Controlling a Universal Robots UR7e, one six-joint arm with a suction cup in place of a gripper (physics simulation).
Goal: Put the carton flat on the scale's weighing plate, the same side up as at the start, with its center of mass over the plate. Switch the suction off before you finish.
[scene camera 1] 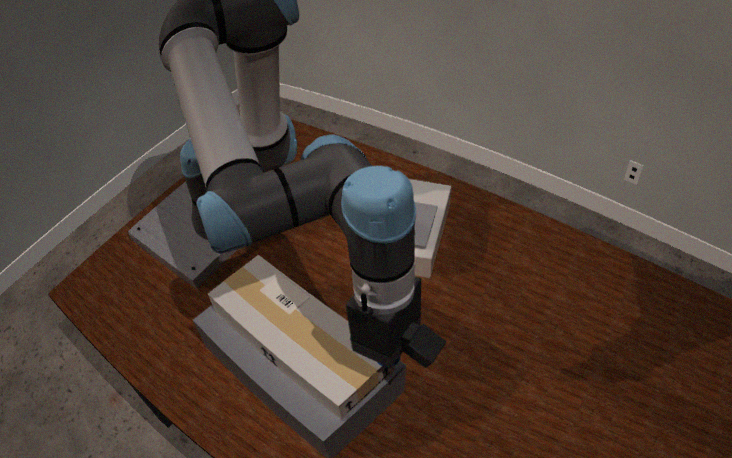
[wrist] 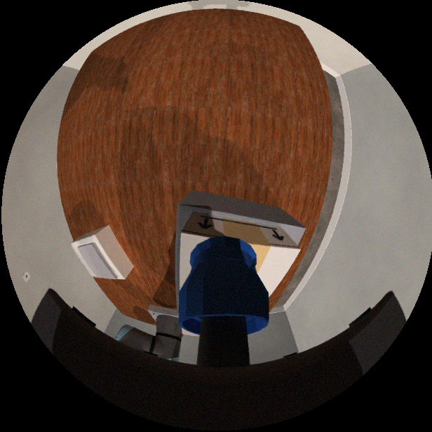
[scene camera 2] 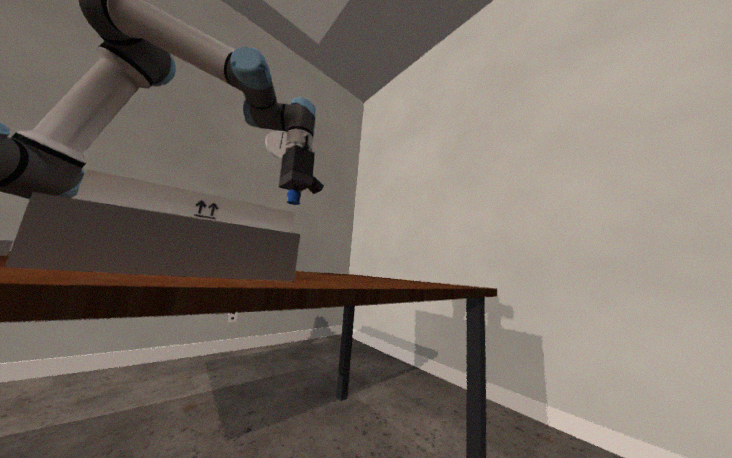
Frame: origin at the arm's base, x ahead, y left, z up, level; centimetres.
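Seen in the pictures: hand at its tool point: [scene camera 2: 293, 202].
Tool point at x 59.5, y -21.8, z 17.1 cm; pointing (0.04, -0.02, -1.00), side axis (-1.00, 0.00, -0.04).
Offsets run from my tool point to a thing's top centre. "spot": to the spot under its first point. Level surfaces: height alone.
The carton @(dx -18.6, dy +0.3, dz -4.9 cm) [scene camera 1: 291, 329] [scene camera 2: 248, 213] [wrist: 285, 262] is long and white with a tan tape stripe and a label on top. It lies flat on a grey block @(dx -19.5, dy -0.8, dz -10.5 cm) [scene camera 1: 253, 361] [scene camera 2: 161, 243] [wrist: 240, 205], with up arrows on its sides. The white scale @(spot: dx -9.9, dy +32.2, dz -15.9 cm) [scene camera 1: 426, 263] [wrist: 119, 254] stands apart, farther back on the table, and its grey weighing plate @(dx -18.8, dy +38.1, dz -12.6 cm) [scene camera 1: 427, 224] [wrist: 97, 260] bears nothing in the wrist view; the arm hides part of it in scene camera 1. My suction gripper [scene camera 2: 293, 200] [wrist: 223, 247] points down over the carton's end away from the base, a small gap above it, holding nothing.
The arm's base plate [scene camera 1: 172, 243] is on the table @(dz -20.4 cm) [scene camera 1: 539, 324] near the carton's label end. My forearm and wrist hang between the carton and the scale in scene camera 1. Walls stand behind the table.
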